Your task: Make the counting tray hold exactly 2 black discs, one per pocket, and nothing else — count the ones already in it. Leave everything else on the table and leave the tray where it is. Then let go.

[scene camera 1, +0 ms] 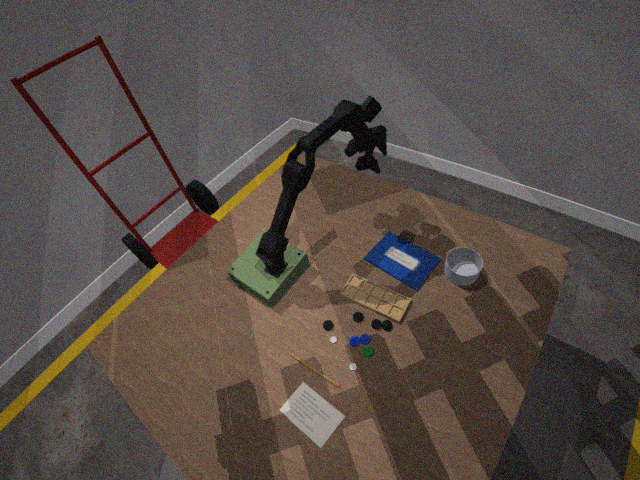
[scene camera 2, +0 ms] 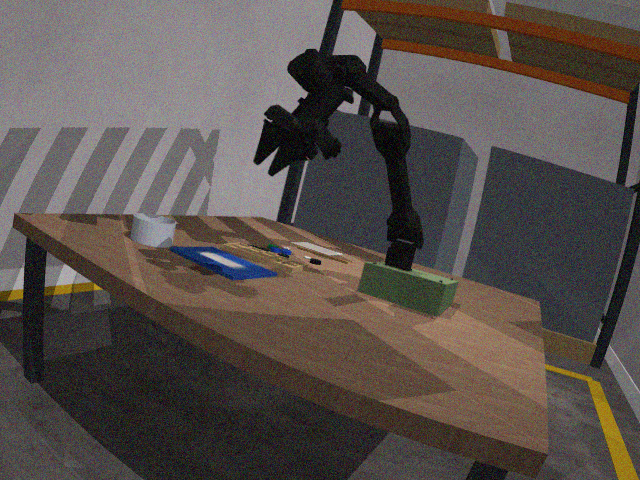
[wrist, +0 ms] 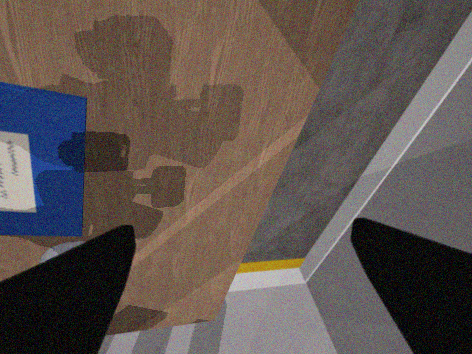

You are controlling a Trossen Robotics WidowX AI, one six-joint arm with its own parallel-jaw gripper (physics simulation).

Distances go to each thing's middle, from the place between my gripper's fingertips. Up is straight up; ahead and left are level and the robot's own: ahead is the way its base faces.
My hand is 37 cm short of the grey bowl [scene camera 2: 152,230], 15 cm to the left of it and 21 cm above it. From my hand the other things lie so: counting tray [scene camera 1: 375,297] 15 cm ahead, 38 cm to the right, 23 cm below.
